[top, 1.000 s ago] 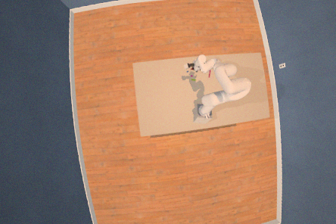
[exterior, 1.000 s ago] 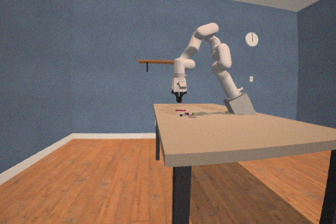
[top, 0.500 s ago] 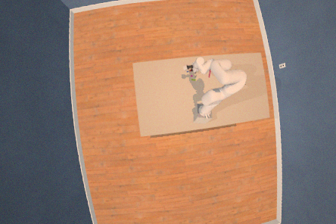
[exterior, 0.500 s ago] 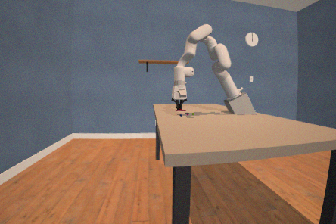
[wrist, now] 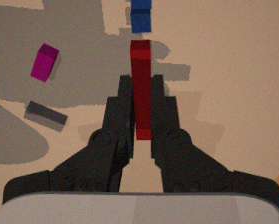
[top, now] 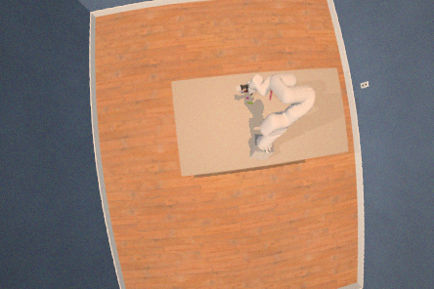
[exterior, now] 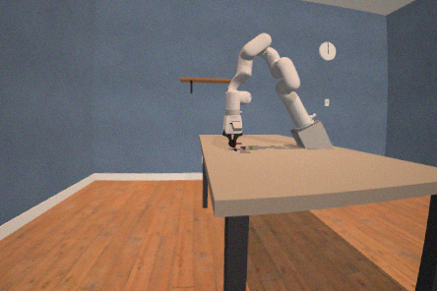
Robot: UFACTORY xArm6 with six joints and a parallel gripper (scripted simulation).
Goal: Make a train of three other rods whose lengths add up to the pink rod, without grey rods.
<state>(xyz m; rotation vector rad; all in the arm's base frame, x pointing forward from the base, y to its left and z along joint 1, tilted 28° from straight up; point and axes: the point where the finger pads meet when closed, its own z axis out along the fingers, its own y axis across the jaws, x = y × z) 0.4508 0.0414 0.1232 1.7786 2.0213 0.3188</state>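
My gripper is now 20 mm above the red rod. Also, from my hand: lime rod 110 mm behind, 30 mm below; then grey rod 70 mm behind, 40 mm to the right, 30 mm below; then magenta rod 60 mm behind, 10 mm to the left, 30 mm below.
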